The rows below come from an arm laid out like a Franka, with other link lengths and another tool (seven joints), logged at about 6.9 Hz.
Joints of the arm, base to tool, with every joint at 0 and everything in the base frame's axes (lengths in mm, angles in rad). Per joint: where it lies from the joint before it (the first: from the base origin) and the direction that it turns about. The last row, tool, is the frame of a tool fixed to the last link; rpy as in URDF.
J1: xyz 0 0 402.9 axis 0 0 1
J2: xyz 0 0 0 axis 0 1 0
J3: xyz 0 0 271.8 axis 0 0 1
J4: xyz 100.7 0 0 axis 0 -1 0
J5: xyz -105.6 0 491.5 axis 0 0 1
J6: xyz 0 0 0 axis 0 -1 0
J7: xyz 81.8 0 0 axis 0 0 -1
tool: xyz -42 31 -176.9 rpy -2.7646 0 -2.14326
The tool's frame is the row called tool.
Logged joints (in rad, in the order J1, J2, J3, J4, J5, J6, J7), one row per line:
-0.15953 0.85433 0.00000 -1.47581 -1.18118 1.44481 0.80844
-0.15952 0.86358 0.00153 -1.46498 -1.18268 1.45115 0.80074
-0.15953 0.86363 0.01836 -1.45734 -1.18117 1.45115 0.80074
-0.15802 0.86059 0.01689 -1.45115 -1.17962 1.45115 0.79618
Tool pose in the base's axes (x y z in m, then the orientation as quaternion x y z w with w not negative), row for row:
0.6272 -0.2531 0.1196 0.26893 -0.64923 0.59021 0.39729
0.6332 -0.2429 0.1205 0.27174 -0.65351 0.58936 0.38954
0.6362 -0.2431 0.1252 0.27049 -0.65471 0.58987 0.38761
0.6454 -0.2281 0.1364 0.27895 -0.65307 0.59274 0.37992
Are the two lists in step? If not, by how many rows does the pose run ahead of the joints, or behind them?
The pose runs 1 row ahead of the joints: the pose in row i belongs to the joints in row i + 1.
